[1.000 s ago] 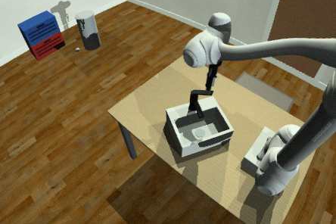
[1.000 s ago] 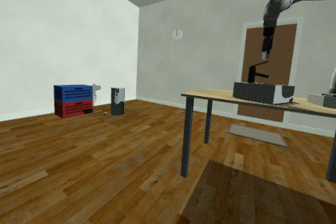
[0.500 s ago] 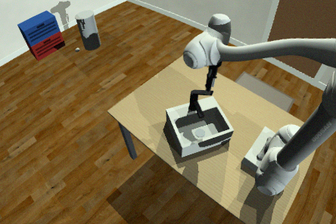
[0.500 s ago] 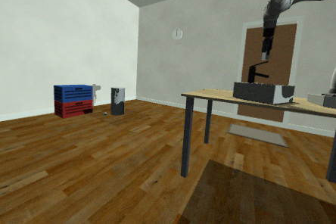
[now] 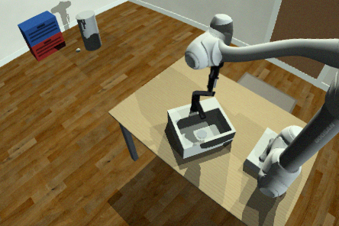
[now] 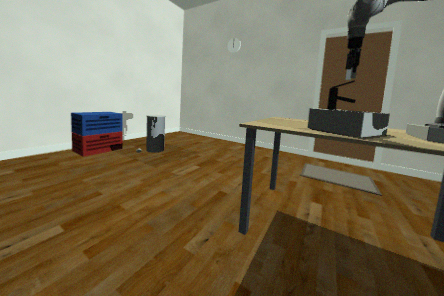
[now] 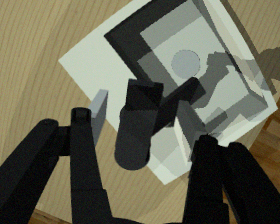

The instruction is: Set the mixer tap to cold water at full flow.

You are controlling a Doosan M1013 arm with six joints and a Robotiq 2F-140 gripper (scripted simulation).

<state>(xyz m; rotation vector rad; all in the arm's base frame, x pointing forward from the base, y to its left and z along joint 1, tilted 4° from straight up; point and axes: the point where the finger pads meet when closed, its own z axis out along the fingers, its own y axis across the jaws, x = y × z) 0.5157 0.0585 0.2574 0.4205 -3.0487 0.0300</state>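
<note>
Right now the lever is 60 mm below my hand, 30 mm ahead of it and 10 mm to the left of it. Also, from my hand: white sink basin (310 mm below, 80 mm to the left, 20 mm behind).
</note>
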